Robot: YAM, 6 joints.
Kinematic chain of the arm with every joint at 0, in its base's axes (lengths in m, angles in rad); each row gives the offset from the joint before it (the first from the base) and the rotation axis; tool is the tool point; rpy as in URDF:
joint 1: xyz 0 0 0.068 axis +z
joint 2: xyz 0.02 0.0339 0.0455 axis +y
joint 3: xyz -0.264 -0.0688 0 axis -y
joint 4: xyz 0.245 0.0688 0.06 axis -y
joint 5: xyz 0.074 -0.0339 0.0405 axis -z
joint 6: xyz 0.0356 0 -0.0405 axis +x
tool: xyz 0 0 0 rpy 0 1.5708 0
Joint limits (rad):
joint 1: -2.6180..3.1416
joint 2: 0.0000..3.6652
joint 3: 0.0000..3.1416
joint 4: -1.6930..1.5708
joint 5: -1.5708..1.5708
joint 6: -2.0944..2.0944
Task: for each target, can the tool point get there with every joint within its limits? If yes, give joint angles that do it. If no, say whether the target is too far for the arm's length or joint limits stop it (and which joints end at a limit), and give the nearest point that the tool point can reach.
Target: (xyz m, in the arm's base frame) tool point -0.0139 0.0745 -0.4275
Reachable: no: joint limits stop it (at a limit: joint 2) | nearest point -0.0198 0.1059 -0.3518 | short by 0.082 m
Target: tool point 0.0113 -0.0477 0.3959
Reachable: yes | joints -1.0664 0.3681 0.9779 -0.6294 0.3783 -0.1721
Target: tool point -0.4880 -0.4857 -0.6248
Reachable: no: too far | nearest point -0.3268 -0.3253 -0.3114 | short by 0.387 m
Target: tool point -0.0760 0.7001 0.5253
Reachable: no: too far | nearest point -0.0600 0.5530 0.4362 | short by 0.173 m
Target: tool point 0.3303 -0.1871 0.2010
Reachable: yes | joints -0.5734 1.8963 1.3935 -0.7595 -0.6653 -0.1247
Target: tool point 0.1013 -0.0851 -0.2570
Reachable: yes | joints -0.5348 3.3309 1.0410 0.3959 0.6516 -1.4546
